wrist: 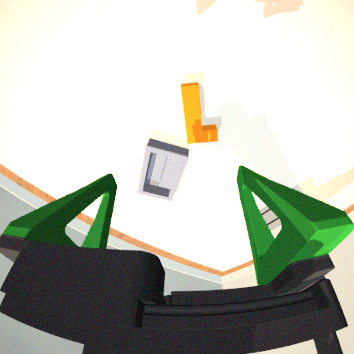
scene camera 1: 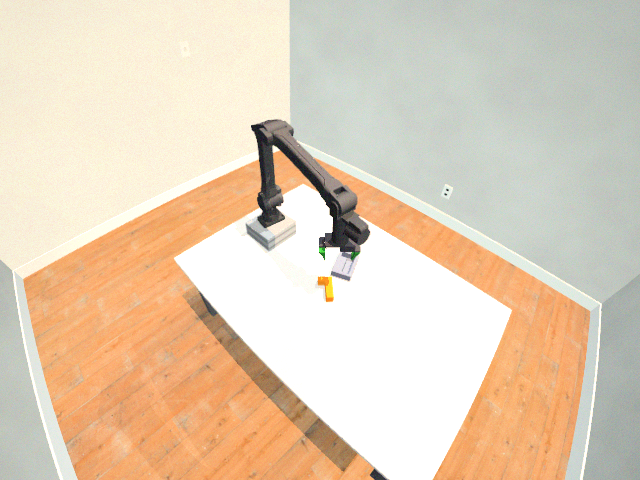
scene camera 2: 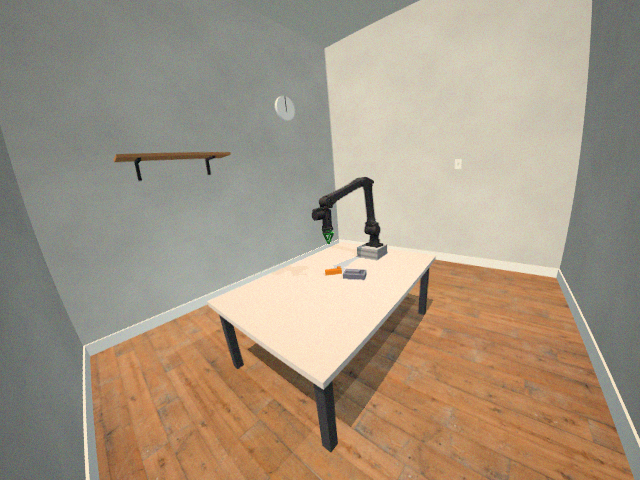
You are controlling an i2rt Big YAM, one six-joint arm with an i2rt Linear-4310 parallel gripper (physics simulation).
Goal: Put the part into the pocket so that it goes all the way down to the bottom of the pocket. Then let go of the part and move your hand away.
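Frame: origin at the arm's base, x right, y ahead, z up, level; centimetres.
Seen in the pictures: gripper, between the fingertips: [wrist: 173, 175] [scene camera 1: 338, 259] [scene camera 2: 328, 242]; arm's base, origin of its link: [scene camera 1: 271, 219] [scene camera 2: 374, 245].
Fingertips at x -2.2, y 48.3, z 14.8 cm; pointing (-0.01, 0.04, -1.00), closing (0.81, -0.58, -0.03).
Observation:
Pixels of each thing's top centre, then the offset from my fingertips to it. Level surfaces: height alone.
- orange L-shaped part, centre of its top: [wrist: 200, 115] [scene camera 1: 325, 286] [scene camera 2: 332, 268] dy -3.5, dx +1.5, dz -20.0 cm
- grey block with the pocket, centre of its top: [wrist: 159, 176] [scene camera 1: 345, 262] [scene camera 2: 354, 271] dy -8.9, dx -13.8, dz -19.4 cm
- table, height of its surface: dz -23.0 cm
The orange L-shaped part [scene camera 1: 329, 290] [scene camera 2: 332, 271] [wrist: 192, 110] lies on the white table, beside the grey block with the pocket [scene camera 1: 341, 272] [scene camera 2: 354, 274] [wrist: 175, 170]. The part is outside the pocket. In the wrist view its short leg is near the block's corner, and its long leg points away from the gripper. The pocket is an L-shaped recess in the block's top, and no part shows in it. My gripper [scene camera 1: 339, 253] [scene camera 2: 328, 241] [wrist: 173, 175] is open, with its green fingers wide apart and nothing between them. It hangs well above the table, over the block's side in scene camera 1.
The arm's base stands on a grey box [scene camera 1: 271, 232] [scene camera 2: 372, 251] at one end of the table [scene camera 1: 392, 330] [scene camera 2: 299, 310]. A wooden wall shelf [scene camera 2: 173, 156] and a clock [scene camera 2: 284, 107] are on the wall, away from the table.

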